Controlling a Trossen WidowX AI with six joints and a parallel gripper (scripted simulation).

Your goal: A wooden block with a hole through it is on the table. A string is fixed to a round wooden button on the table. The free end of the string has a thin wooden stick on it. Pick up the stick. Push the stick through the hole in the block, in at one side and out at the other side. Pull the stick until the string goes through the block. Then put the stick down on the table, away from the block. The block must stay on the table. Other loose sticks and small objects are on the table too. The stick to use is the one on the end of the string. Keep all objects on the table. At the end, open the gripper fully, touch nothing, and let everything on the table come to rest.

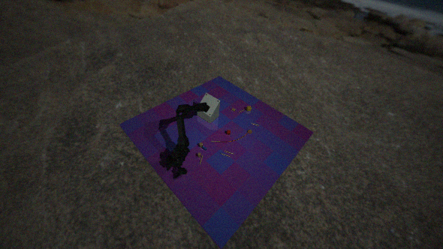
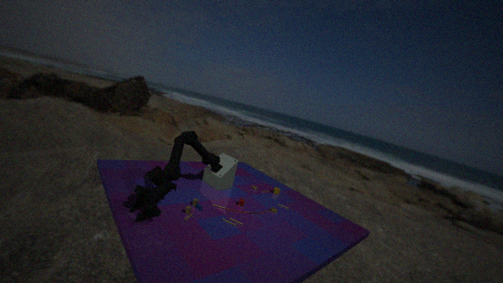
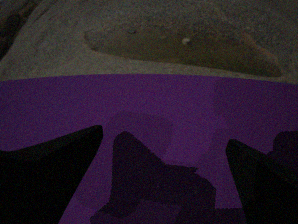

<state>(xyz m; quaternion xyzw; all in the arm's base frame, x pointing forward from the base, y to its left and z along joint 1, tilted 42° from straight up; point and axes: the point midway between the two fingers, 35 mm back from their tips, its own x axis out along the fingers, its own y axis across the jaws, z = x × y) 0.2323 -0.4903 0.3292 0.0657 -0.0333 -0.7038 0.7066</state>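
Now: the red block 600 mm to the left of my gripper tip, 60 mm ahead of it and 10 mm above it. The rest, counted from my gripper tip: yellow cube 1000 mm to the left, 20 mm ahead, 10 mm above; blue piece 330 mm to the left, 20 mm ahead; round button 750 mm to the left, 200 mm ahead.
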